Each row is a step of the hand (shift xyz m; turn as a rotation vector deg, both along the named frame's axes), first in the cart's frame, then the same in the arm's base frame.
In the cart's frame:
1: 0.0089 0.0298 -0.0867 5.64 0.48 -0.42
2: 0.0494 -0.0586 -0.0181 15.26 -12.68 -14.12
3: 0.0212 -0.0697 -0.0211 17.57 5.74 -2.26
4: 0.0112 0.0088 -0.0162 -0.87 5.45 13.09
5: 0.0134 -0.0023 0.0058 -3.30 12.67 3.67
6: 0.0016 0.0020 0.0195 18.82 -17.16 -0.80
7: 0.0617 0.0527 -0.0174 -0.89 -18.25 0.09
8: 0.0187 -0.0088 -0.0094 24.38 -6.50 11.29
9: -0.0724 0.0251 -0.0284 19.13 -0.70 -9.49
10: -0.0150 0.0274 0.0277 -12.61 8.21 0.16
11: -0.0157 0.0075 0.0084 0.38 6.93 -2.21
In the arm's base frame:
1: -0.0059 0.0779 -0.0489 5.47 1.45 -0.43
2: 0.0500 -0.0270 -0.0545 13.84 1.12 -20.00
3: 0.0225 -0.0378 -0.0618 16.62 8.37 0.61
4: 0.0081 0.0184 -0.0078 0.69 -3.99 13.62
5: 0.0142 -0.0034 0.0021 -3.57 7.05 11.06
6: 0.0043 -0.0103 0.0162 19.61 -10.06 -12.79
7: 0.0548 0.0604 0.0153 0.36 -14.30 -11.37
8: 0.0177 0.0017 -0.0142 26.15 -8.47 2.87
9: -0.0773 0.0265 -0.0009 17.53 8.08 -9.15
10: -0.0126 0.0019 0.0398 -12.97 4.43 6.21
11: -0.0148 -0.0017 0.0123 -0.42 6.78 2.63

